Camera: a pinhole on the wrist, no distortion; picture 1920 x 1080 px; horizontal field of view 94.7 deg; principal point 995.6 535.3 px. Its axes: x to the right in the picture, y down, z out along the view. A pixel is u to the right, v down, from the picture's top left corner.
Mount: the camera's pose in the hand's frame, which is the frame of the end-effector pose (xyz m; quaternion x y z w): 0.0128 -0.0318 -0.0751 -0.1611 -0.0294 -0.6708 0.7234
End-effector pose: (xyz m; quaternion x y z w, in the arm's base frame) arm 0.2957 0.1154 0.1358 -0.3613 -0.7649 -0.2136 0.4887
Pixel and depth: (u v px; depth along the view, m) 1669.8 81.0 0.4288
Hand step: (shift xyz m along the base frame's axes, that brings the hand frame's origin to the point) -0.4290 0.1229 -0.2781
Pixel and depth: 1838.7 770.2 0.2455
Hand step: -0.3010 0.0675 0.0449
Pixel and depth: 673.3 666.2 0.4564
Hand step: -0.0208 0.4188 -0.0085
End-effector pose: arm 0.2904 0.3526 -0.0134 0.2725 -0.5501 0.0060 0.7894
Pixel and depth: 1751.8 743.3 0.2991
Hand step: -0.1031 -0.3239 0.1210
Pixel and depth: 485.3 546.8 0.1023
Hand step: -0.0114 0.0347 0.0466
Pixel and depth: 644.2 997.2 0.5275
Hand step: -0.2353 0.0372 0.5247
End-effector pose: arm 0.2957 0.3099 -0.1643 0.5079 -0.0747 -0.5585 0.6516
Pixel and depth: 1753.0 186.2 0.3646
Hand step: -0.4202 -0.1580 0.0167
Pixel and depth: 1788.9 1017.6 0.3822
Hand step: -0.2679 -0.4141 -0.1748
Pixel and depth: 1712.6 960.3 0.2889
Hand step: -0.1849 -0.2887 -0.1224
